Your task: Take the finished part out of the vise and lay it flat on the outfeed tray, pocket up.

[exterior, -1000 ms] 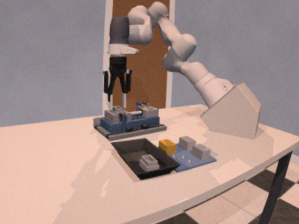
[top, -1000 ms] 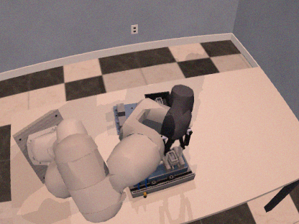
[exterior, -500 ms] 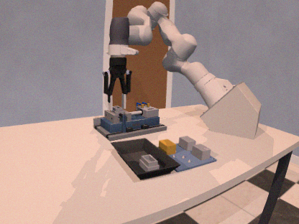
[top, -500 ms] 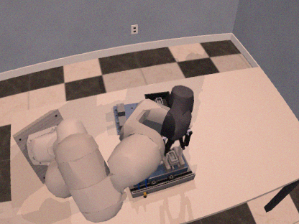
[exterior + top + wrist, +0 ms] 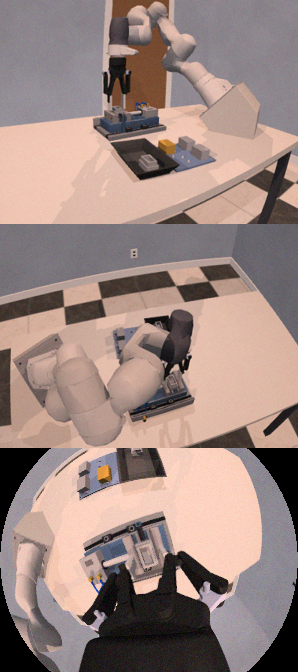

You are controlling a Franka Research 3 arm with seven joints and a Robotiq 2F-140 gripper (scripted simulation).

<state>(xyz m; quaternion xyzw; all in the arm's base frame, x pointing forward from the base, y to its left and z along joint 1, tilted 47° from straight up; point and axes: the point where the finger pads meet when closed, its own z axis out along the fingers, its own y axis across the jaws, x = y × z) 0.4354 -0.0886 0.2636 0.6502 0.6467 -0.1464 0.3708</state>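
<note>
Now: the blue vise 70 mm behind my hand, 10 mm to the left of it and 100 mm below it. Also, from my hand: blue fixture plate: 40 mm behind, 360 mm to the left, 130 mm below; then yellow block: 10 mm behind, 300 mm to the left, 110 mm below.
</note>
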